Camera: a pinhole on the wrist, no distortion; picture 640 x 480 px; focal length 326.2 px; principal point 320.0 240.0 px. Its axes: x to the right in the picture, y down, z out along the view. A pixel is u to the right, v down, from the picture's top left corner.
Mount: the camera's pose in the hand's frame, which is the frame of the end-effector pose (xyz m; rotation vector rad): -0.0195 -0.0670 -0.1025 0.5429 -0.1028 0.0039
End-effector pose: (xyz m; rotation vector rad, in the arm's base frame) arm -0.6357 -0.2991 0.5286 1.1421 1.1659 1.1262
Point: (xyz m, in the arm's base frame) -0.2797 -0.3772 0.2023
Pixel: 346 233
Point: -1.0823 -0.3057 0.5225
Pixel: behind the camera
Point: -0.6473 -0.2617 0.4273
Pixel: 615 302
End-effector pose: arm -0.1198 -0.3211 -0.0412 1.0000 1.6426 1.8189
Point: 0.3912 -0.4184 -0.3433
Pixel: 72 310
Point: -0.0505 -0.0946 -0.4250
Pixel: 408 131
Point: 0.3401 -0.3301 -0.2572
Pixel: 136 357
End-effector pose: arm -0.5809 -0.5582 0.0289 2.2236 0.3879 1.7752
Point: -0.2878 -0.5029 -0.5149
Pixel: 124 312
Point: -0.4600 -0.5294 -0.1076
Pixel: 257 425
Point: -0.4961 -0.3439 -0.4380
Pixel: 111 157
